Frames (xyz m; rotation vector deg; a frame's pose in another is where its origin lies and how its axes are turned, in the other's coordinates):
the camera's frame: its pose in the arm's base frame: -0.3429 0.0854 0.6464 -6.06 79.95 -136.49
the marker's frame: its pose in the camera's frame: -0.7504 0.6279 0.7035 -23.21 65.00 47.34
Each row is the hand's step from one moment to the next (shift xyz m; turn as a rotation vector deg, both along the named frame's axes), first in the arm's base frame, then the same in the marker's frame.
Working: the arm's base frame: its pose in the marker's frame: 0.9146 -0.4724 0.0372 -90.39 -102.40 78.25

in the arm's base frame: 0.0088 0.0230 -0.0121 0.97 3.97 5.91
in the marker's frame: 0.0193 0.0103 -0.0166 -2.91 -1.92 -6.28
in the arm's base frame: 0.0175 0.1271 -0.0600 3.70 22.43 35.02
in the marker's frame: 0.1099 0.0261 -0.0854 -17.21 -13.15 -35.69
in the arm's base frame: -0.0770 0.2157 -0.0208 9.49 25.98 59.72
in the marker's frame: 0.1527 -0.0853 -0.1494 -36.75 -18.19 -51.48
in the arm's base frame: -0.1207 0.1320 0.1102 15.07 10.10 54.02
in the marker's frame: 0.0165 -0.1684 -0.1245 -42.18 -9.09 -37.22
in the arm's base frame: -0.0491 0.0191 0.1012 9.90 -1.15 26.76
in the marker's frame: -0.0566 -0.0874 -0.0467 -24.85 -1.61 -13.98
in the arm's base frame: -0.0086 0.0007 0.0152 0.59 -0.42 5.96
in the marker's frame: -0.0093 -0.0140 -0.0048 -5.15 -1.81 -2.49
